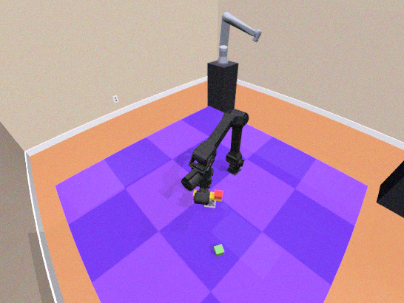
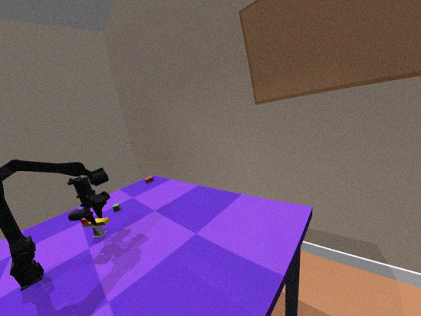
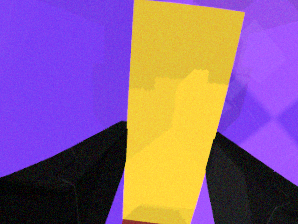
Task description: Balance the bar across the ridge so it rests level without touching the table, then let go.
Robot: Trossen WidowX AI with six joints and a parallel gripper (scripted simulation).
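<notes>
Now: the yellow bar 3 cm to the left of my gripper tip, 2 cm behind it and 1 cm above it. Also, from my gripper tip: small red block: 47 cm ahead, 46 cm to the left, 5 cm below; green cube: 21 cm to the left, 12 cm ahead, 5 cm below.
</notes>
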